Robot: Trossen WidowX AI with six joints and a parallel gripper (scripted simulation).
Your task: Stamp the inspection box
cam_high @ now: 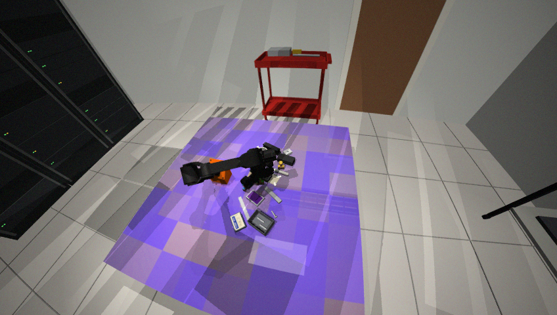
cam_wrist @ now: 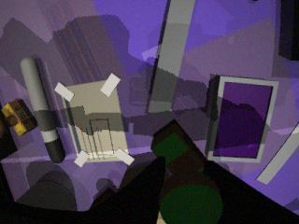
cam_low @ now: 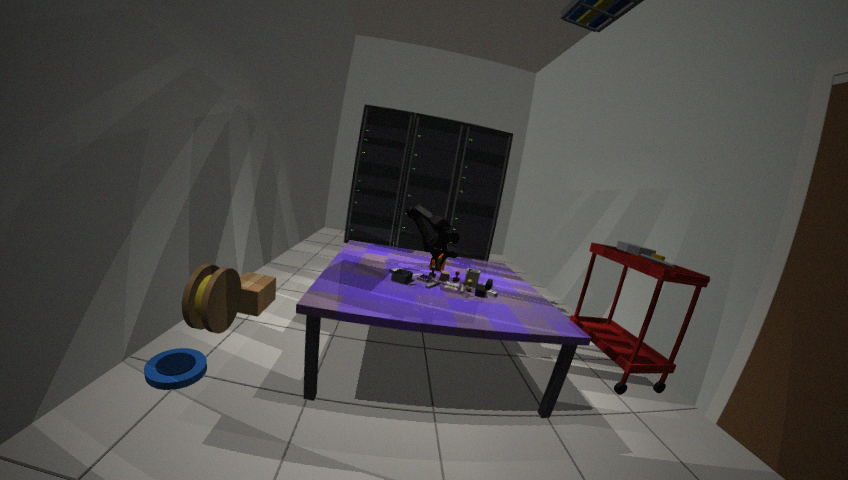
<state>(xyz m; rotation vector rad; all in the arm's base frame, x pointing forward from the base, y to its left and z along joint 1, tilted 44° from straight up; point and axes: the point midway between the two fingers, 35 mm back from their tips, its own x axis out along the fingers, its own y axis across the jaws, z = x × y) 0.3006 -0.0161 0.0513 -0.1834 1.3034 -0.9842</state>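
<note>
My gripper tip is 10 cm above the card, 9 cm to the right of it and 3 cm short of it. The rest, counted from my gripper tip: grey bar (9 cm below, 7 cm ahead, 3 cm to the right); green-knobbed stamp (right at my gripper tip); ink pad (9 cm below, 6 cm to the right, 3 cm behind).
</note>
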